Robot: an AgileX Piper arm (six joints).
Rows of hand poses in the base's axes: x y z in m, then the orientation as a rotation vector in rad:
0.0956 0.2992 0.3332 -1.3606 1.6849 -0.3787
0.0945 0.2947 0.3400 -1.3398 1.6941 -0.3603
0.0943 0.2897 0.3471 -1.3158 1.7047 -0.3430
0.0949 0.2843 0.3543 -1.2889 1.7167 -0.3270
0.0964 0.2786 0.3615 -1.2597 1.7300 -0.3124
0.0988 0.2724 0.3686 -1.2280 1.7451 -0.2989
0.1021 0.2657 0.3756 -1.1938 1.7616 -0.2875
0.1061 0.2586 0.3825 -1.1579 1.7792 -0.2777
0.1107 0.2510 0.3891 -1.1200 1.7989 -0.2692
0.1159 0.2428 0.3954 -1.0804 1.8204 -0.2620
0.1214 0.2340 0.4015 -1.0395 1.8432 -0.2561
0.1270 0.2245 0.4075 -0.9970 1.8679 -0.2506
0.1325 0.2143 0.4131 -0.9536 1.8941 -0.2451
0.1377 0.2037 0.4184 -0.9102 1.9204 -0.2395
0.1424 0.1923 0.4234 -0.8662 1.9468 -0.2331
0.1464 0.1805 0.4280 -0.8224 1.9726 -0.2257
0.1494 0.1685 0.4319 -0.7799 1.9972 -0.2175
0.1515 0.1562 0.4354 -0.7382 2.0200 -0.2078
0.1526 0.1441 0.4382 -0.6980 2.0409 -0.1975
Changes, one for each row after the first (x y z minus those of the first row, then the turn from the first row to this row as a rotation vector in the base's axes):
-0.0011 -0.0045 0.0068 0.0225 0.0048 -0.0079
-0.0013 -0.0095 0.0139 0.0459 0.0091 -0.0186
-0.0007 -0.0149 0.0211 0.0698 0.0130 -0.0321
0.0008 -0.0206 0.0283 0.0940 0.0167 -0.0481
0.0032 -0.0268 0.0354 0.1185 0.0206 -0.0668
0.0065 -0.0335 0.0424 0.1427 0.0241 -0.0885
0.0105 -0.0406 0.0493 0.1665 0.0276 -0.1124
0.0151 -0.0482 0.0559 0.1900 0.0318 -0.1391
0.0203 -0.0564 0.0622 0.2130 0.0367 -0.1683
0.0258 -0.0652 0.0683 0.2354 0.0421 -0.1995
0.0314 -0.0747 0.0743 0.2576 0.0488 -0.2329
0.0369 -0.0849 0.0799 0.2795 0.0569 -0.2677
0.0421 -0.0955 0.0852 0.3009 0.0657 -0.3027
0.0468 -0.1069 0.0902 0.3227 0.0753 -0.3378
0.0508 -0.1187 0.0948 0.3447 0.0855 -0.3724
0.0538 -0.1307 0.0987 0.3663 0.0961 -0.4054
0.0559 -0.1430 0.1022 0.3885 0.1066 -0.4367
0.0570 -0.1551 0.1050 0.4104 0.1167 -0.4661

